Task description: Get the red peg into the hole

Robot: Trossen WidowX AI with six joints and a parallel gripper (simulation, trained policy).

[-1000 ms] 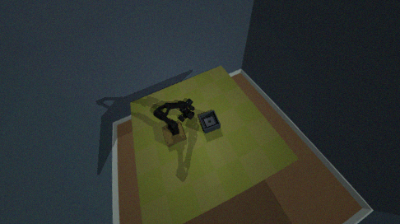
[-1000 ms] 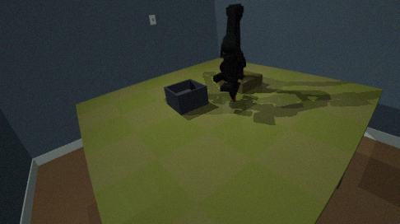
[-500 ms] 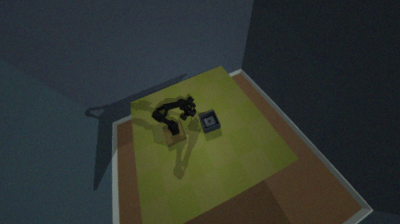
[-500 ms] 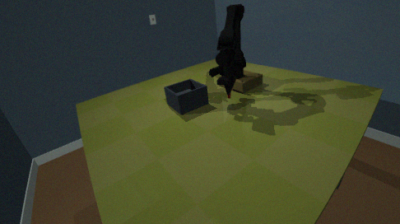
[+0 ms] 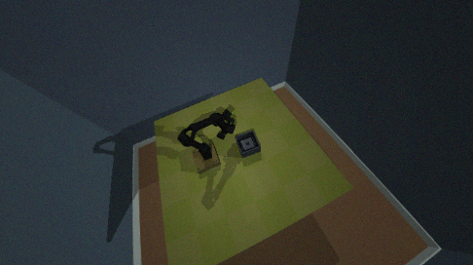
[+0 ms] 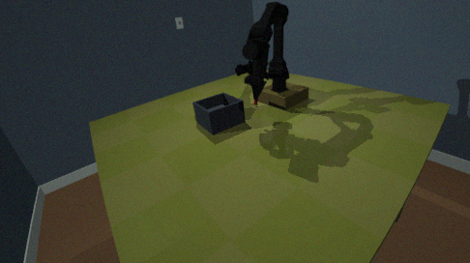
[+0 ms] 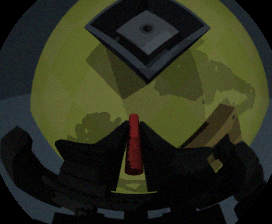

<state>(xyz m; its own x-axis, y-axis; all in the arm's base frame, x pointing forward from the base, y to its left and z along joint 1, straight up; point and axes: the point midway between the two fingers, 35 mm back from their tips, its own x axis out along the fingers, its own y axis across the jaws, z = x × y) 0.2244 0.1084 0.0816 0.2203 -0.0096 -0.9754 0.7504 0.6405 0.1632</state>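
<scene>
Right now my gripper tip is 13 cm to the left of the light grey plate, 11 cm short of it and 6 cm above it. From my gripper tip the other things lie so: red peg 2 cm above, 1 cm behind; dark blue box 13 cm to the right, 11 cm ahead, 8 cm below.
</scene>
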